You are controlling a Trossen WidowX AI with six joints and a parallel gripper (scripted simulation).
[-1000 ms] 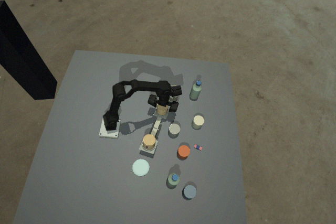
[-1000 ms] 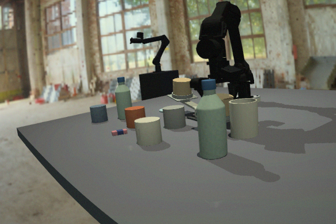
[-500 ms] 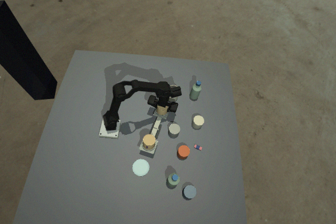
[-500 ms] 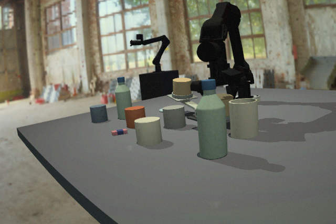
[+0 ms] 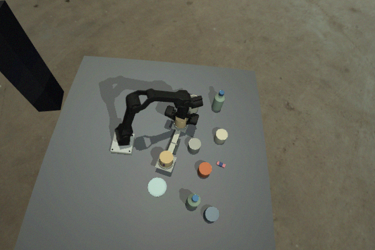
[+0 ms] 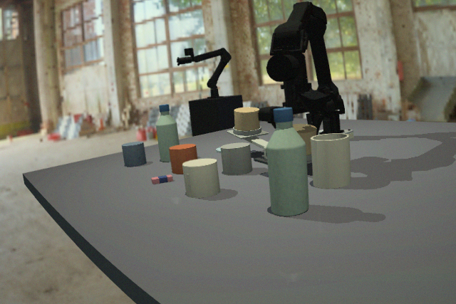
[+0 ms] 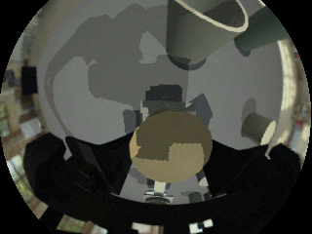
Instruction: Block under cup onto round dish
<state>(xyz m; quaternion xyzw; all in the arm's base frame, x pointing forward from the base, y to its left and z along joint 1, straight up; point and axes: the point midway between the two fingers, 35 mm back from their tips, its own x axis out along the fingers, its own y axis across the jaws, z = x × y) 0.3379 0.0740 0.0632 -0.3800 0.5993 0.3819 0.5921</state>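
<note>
The balance beam is 5 cm behind my gripper tip, 12 cm to the right of it and 1 cm below it. Also, from my gripper tip: grey block 1 cm below; then cream cup 9 cm ahead, 12 cm to the left, 1 cm below; then grey cylinder 6 cm ahead, 17 cm to the right, 2 cm below.
</note>
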